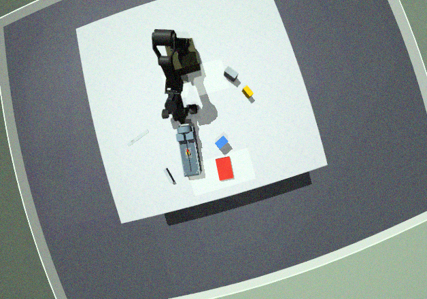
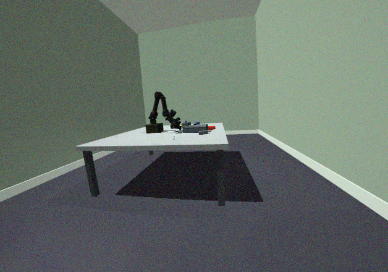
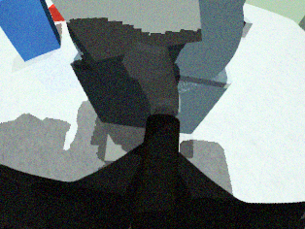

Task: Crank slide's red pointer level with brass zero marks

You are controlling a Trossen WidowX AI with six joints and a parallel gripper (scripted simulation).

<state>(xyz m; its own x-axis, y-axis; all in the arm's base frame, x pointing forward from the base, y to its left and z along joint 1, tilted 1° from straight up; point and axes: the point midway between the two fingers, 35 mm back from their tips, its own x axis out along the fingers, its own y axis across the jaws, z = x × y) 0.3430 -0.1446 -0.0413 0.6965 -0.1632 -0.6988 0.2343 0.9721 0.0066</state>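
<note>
The crank handle lies 30 mm above my gripper tip and 20 mm behind it. Also, from my gripper tip: red pointer (150 mm ahead, 50 mm above, 20 mm to the right); blue block (180 mm ahead, 160 mm to the left, 10 mm above); pale strip (280 mm to the right, 30 mm below, 30 mm behind).
</note>
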